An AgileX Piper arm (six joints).
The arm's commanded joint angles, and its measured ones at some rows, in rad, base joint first. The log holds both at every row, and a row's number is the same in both.
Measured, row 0: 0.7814 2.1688 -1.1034 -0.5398 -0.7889 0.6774
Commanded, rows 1 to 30: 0.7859 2.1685 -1.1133 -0.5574 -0.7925 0.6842; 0.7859 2.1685 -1.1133 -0.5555 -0.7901 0.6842; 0.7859 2.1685 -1.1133 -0.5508 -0.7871 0.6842; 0.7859 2.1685 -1.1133 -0.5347 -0.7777 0.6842; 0.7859 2.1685 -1.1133 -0.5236 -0.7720 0.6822; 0.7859 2.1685 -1.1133 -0.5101 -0.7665 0.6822; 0.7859 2.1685 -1.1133 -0.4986 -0.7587 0.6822; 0.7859 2.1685 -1.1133 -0.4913 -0.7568 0.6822; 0.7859 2.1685 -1.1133 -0.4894 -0.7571 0.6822; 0.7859 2.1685 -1.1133 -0.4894 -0.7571 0.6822; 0.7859 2.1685 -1.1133 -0.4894 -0.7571 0.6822; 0.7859 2.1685 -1.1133 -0.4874 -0.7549 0.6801; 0.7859 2.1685 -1.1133 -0.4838 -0.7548 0.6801; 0.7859 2.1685 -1.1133 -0.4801 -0.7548 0.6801; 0.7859 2.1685 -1.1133 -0.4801 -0.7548 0.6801; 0.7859 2.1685 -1.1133 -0.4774 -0.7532 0.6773; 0.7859 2.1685 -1.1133 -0.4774 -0.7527 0.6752; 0.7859 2.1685 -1.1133 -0.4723 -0.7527 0.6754; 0.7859 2.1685 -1.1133 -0.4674 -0.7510 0.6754; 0.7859 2.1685 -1.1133 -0.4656 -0.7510 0.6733; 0.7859 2.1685 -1.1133 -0.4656 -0.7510 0.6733; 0.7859 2.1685 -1.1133 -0.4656 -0.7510 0.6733; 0.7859 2.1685 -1.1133 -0.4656 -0.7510 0.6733; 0.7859 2.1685 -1.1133 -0.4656 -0.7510 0.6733; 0.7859 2.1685 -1.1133 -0.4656 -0.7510 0.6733; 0.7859 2.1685 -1.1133 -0.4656 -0.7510 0.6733; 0.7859 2.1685 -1.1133 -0.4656 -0.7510 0.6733; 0.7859 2.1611 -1.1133 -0.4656 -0.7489 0.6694; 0.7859 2.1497 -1.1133 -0.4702 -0.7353 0.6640; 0.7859 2.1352 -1.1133 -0.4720 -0.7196 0.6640
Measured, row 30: 0.7814 2.1688 -1.1057 -0.4695 -0.7477 0.6809
